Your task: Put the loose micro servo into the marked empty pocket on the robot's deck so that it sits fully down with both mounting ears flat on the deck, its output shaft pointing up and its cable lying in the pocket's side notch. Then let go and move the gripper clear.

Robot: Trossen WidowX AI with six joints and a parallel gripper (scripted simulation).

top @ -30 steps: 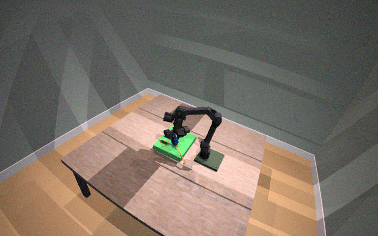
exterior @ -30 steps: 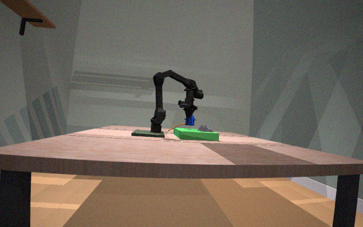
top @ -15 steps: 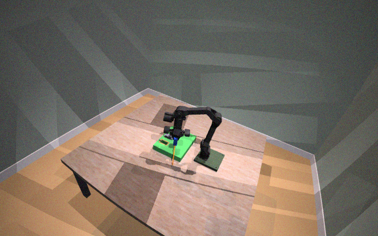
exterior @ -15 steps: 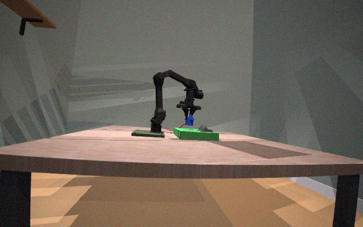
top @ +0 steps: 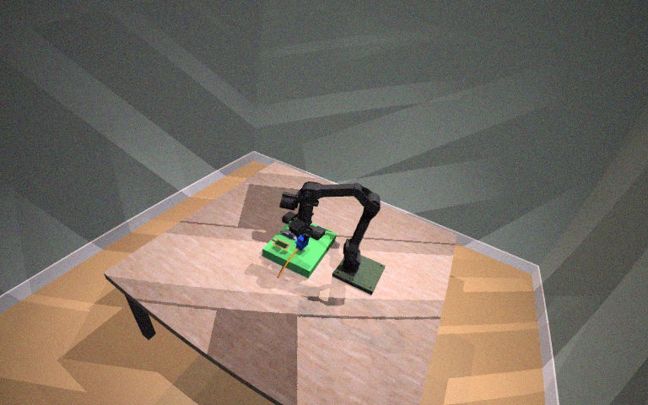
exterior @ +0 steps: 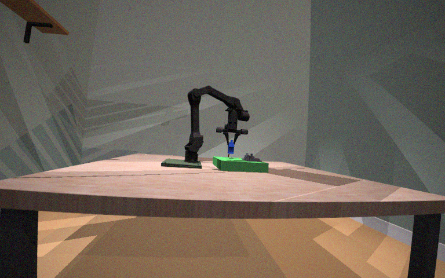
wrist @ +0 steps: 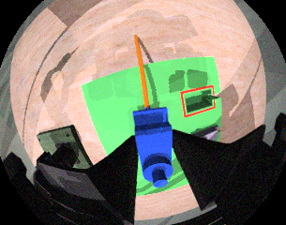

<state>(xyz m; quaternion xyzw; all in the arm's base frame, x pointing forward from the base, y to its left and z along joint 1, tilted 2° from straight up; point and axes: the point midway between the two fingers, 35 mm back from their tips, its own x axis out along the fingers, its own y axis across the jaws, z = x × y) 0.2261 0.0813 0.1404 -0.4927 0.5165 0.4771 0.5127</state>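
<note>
Right now the green deck is 10 mm behind my gripper tip, 80 mm to the right of it and 100 mm below it.
</note>
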